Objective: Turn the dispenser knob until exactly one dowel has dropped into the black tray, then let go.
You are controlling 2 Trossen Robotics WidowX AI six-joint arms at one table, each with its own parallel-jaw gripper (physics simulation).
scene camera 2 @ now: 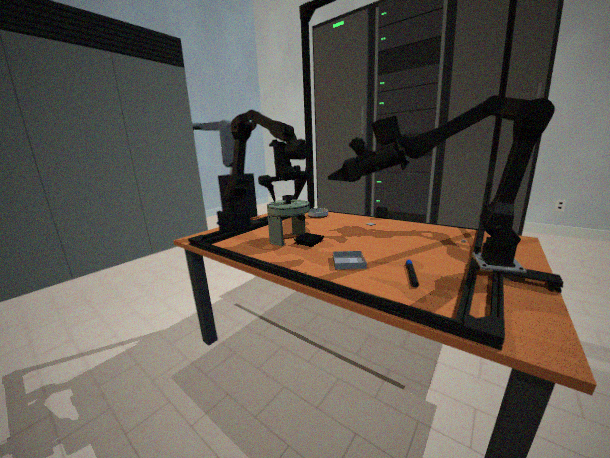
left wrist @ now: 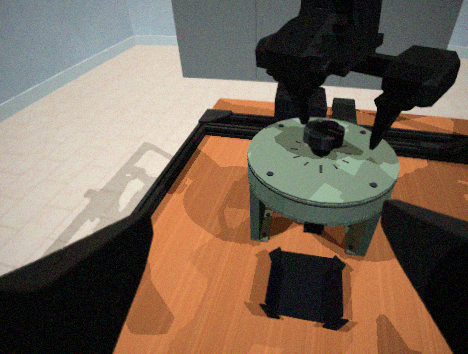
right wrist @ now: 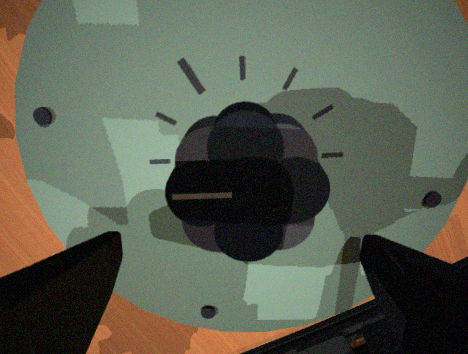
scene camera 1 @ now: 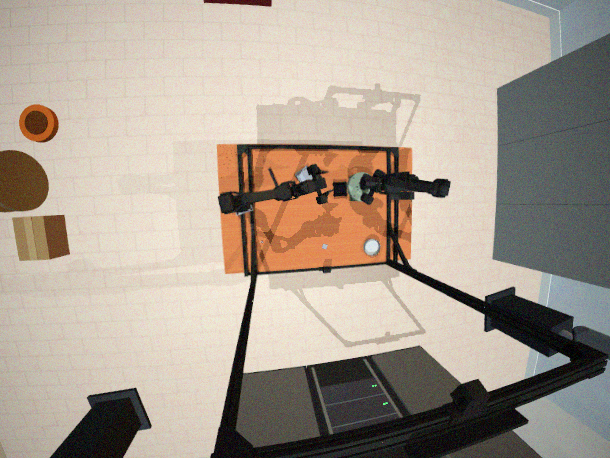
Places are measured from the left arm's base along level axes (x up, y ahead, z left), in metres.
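Pixels of known places: left gripper, between the fingertips: [scene camera 2: 332, 176] [left wrist: 265, 217] [scene camera 1: 331, 180]; right gripper, between the fingertips: [right wrist: 243, 246] [scene camera 1: 367, 189]; left arm's base, origin of its link: [scene camera 2: 497, 260]; right arm's base, origin of its link: [scene camera 2: 233, 212] [scene camera 1: 402, 180].
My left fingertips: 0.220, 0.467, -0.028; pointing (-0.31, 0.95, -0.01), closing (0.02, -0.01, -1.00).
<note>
Ahead of a thing's pixels: the offset from my left fingertips to its top centre, as dx, dy, dz. Level surfaces: height alone.
A round green dispenser @[-0.106, +0.195, -0.080] [scene camera 1: 356, 181] [scene camera 2: 286, 211] [left wrist: 322, 182] [right wrist: 282, 291] stands on legs on the orange table @[dx -0.252] [scene camera 1: 290, 254] [scene camera 2: 394, 254]. Its black lobed knob @[-0.078, +0.195, -0.080] [scene camera 2: 288, 198] [left wrist: 324, 136] [right wrist: 246, 168] sits on top, and its pale pointer line @[-0.078, +0.187, -0.089] [right wrist: 202, 196] points left in the right wrist view. My right gripper [scene camera 1: 367, 188] [scene camera 2: 287, 191] [left wrist: 336, 134] is open. Its fingers hang either side of the knob and do not touch it. The black tray @[-0.228, +0.108, -0.059] [scene camera 1: 339, 188] [scene camera 2: 309, 239] [left wrist: 306, 288] lies in front of the dispenser, and its inside is too dark to show a dowel. My left gripper [scene camera 1: 322, 185] [scene camera 2: 335, 174] is open and empty, high above the table and facing the dispenser.
A grey tray @[-0.232, -0.071, +0.075] [scene camera 1: 302, 173] [scene camera 2: 349, 260] and a black marker with a blue cap @[-0.236, -0.249, +0.107] [scene camera 1: 273, 177] [scene camera 2: 411, 273] lie on the table. A round silver dish @[-0.220, +0.208, -0.472] [scene camera 1: 371, 246] [scene camera 2: 318, 212] sits near a corner. A black frame [scene camera 2: 330, 286] [left wrist: 173, 168] runs around the table top.
</note>
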